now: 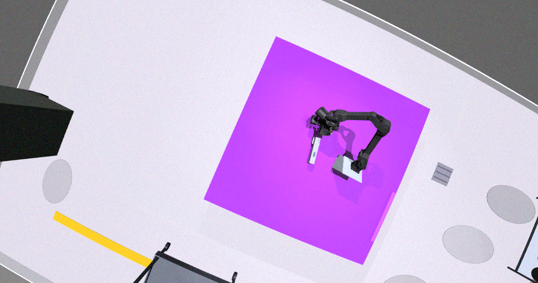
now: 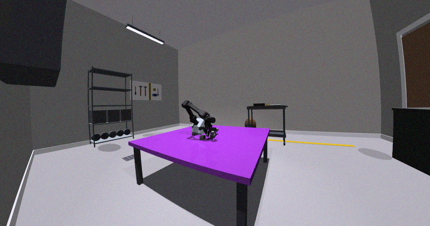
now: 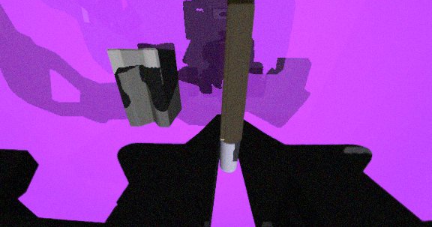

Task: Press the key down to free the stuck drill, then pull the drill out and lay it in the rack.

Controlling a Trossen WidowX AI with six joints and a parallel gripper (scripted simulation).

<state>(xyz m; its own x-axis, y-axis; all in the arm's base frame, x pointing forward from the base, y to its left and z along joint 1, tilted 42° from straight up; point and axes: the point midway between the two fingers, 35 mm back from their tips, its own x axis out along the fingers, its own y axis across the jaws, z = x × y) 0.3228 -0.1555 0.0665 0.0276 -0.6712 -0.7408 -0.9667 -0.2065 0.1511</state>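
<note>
Now: gripper tip 40 mm to the right of the slim drill, 40 mm below it and 10 mm past it. Round my gripper tip: rack (80 mm behind, 20 mm below, 10 mm to the left); dark key (220 mm to the left, 50 mm behind, 10 mm above); pale grey block (190 mm to the left, 50 mm behind, 10 mm above).
</note>
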